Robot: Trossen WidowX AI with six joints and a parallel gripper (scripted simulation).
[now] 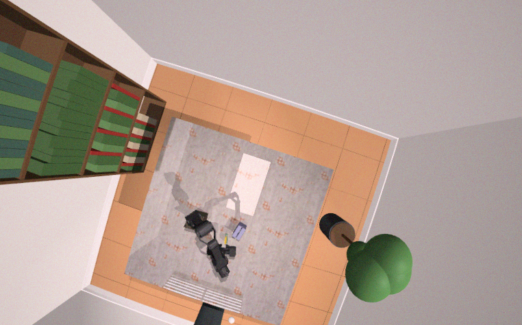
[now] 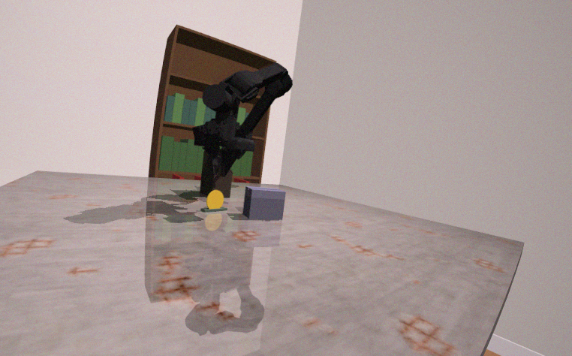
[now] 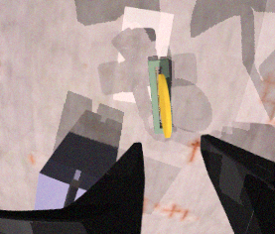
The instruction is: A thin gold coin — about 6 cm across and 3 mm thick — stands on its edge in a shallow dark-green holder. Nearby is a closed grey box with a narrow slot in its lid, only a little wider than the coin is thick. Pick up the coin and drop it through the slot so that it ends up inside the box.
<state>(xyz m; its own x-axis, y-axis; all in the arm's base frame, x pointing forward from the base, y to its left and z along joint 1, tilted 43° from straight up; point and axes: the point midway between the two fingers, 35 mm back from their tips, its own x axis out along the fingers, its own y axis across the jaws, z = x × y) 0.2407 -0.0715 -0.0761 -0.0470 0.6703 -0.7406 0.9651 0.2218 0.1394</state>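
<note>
My gripper tip is now 70 mm above the coin.
</note>
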